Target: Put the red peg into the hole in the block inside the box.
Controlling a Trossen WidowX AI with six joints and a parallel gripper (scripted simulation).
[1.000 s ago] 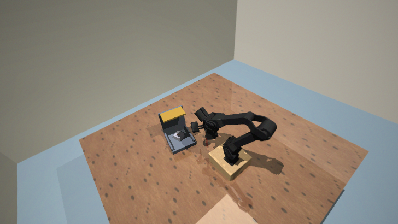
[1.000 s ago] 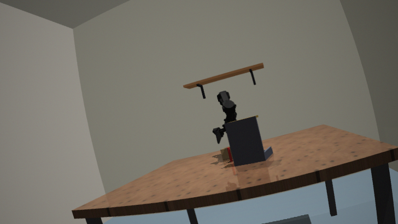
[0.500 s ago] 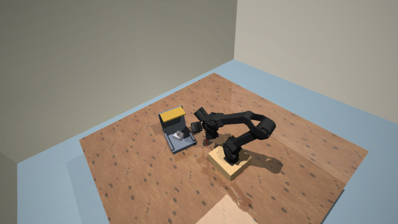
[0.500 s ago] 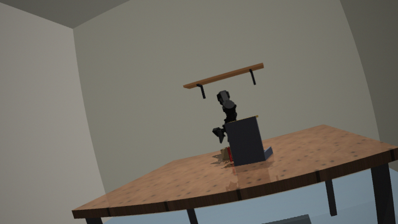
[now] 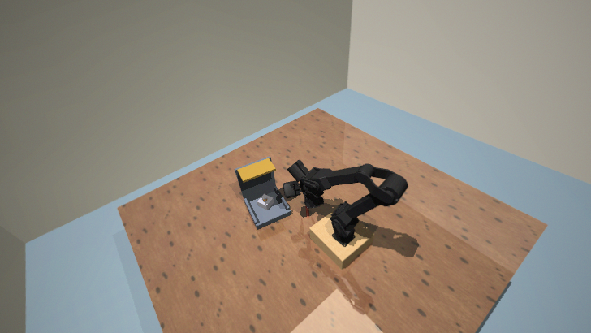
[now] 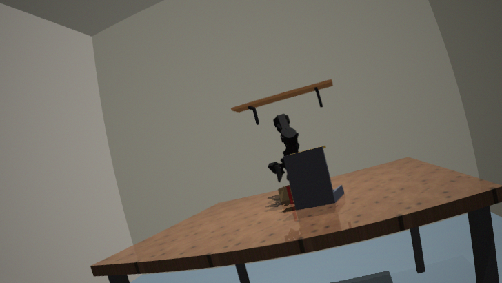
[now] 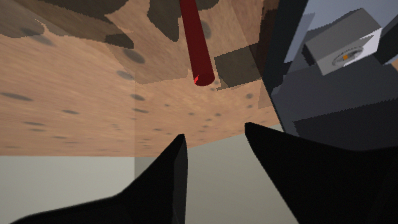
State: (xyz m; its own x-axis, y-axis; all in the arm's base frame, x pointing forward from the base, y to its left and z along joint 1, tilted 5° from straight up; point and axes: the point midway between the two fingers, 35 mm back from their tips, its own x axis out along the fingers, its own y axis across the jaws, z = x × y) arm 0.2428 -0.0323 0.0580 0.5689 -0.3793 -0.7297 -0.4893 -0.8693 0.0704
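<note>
My gripper tip is now 70 mm above the red peg, 20 mm past it and 10 mm to the right of it. Also, from my gripper tip: back wall (180 mm ahead, 120 mm to the left); then yellow roof (130 mm to the left, 130 mm ahead, 100 mm above).
</note>
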